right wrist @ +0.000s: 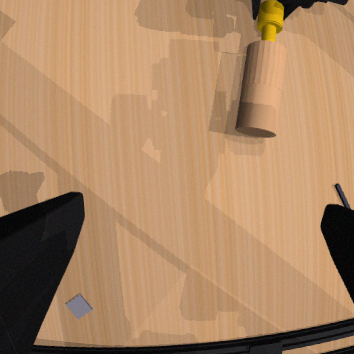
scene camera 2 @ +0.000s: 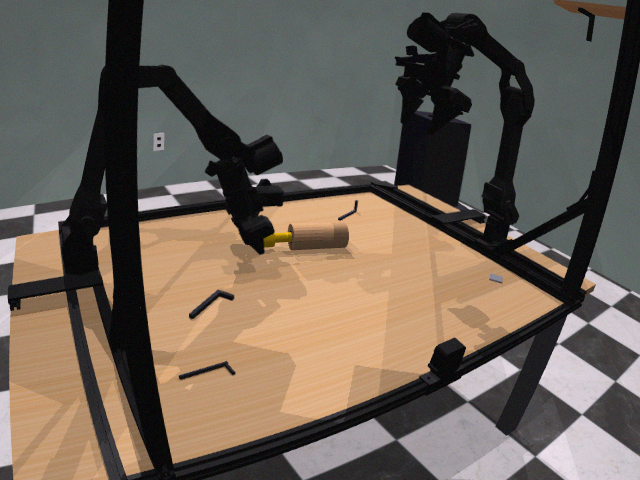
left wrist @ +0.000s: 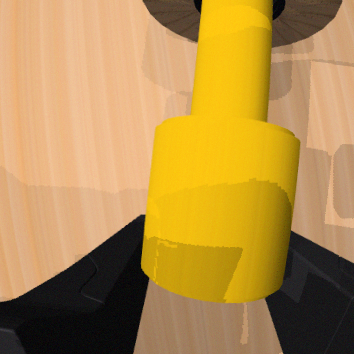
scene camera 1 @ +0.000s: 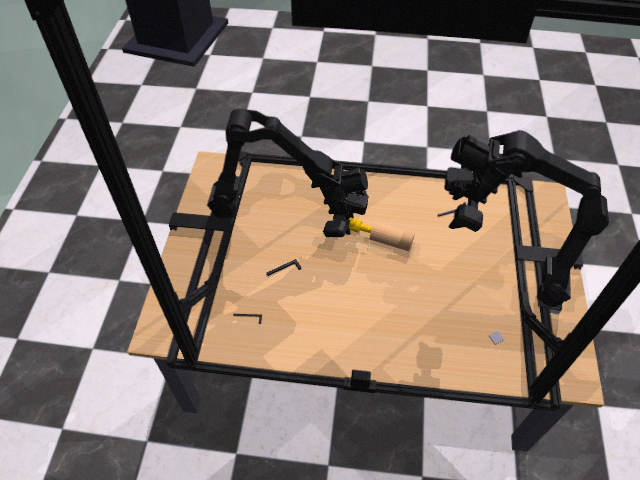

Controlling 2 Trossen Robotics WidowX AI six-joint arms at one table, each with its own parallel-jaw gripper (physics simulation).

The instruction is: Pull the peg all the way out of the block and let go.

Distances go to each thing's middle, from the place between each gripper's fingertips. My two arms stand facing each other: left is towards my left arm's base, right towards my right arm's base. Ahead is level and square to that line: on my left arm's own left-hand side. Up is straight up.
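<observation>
The yellow peg (left wrist: 222,181) is 270 mm below my right hand, 100 mm ahead of it and 220 mm to the left of it. From that same right hand, the round wooden block (scene camera 2: 305,236) is 90 mm ahead, 150 mm to the left and 260 mm below.
Taking my left hand instead, the yellow peg is 3 cm above it and 5 cm to the right of it, while the round wooden block is 13 cm to the right of that hand, 1 cm behind it and 3 cm above it.
</observation>
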